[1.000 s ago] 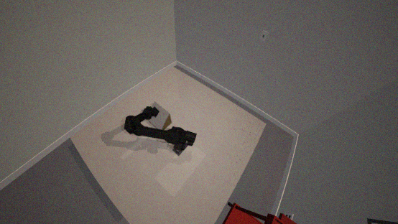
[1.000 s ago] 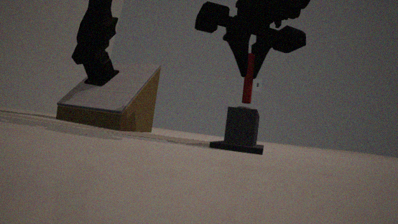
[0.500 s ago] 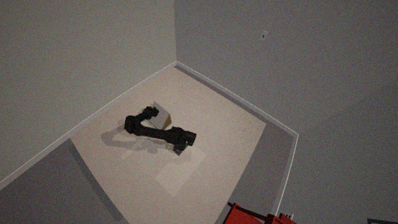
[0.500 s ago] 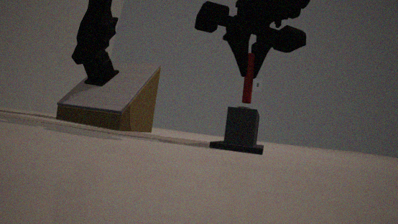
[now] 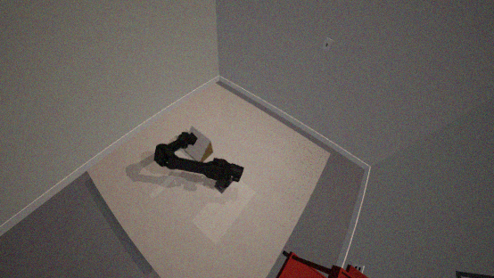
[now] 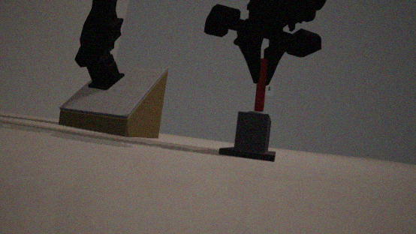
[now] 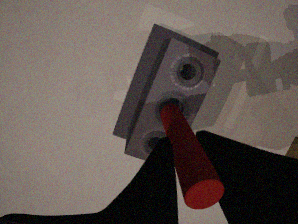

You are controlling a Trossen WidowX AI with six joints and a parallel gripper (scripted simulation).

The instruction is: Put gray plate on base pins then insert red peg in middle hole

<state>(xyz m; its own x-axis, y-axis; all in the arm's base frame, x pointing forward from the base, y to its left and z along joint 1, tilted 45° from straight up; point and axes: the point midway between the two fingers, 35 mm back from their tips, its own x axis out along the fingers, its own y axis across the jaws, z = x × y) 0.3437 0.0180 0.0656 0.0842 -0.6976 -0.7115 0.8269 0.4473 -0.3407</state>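
My gripper tip is 6 cm above the gray plate. Also, from my gripper tip: red peg: right at my gripper tip; dark base: 10 cm below.
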